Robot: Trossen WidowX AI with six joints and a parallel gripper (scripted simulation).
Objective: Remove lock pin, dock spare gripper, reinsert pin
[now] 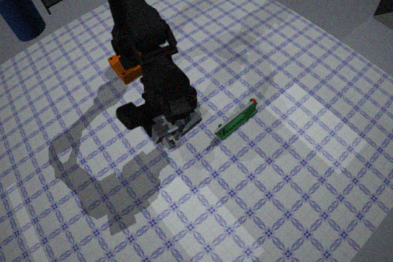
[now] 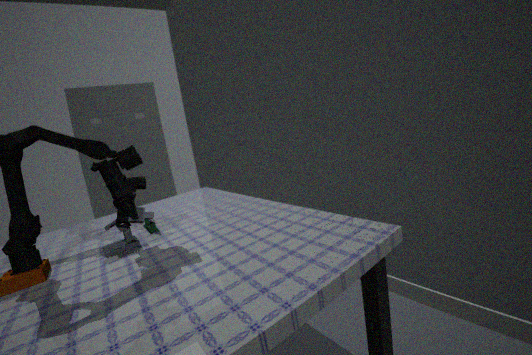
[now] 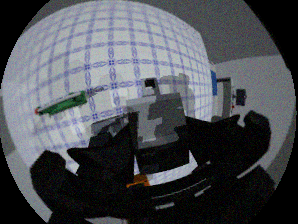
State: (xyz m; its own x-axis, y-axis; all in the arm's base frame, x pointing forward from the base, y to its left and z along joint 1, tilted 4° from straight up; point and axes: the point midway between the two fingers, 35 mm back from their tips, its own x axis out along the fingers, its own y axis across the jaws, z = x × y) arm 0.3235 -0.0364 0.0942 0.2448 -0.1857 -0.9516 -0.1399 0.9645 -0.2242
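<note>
Now: the green cradle 210 mm to the left of my gripper tip, 80 mm below it and 30 mm ahead of it. The rest, counted from my gripper tip: socket: 80 mm to the left, 60 mm behind, 50 mm below; dark spare gripper: 10 mm above.
</note>
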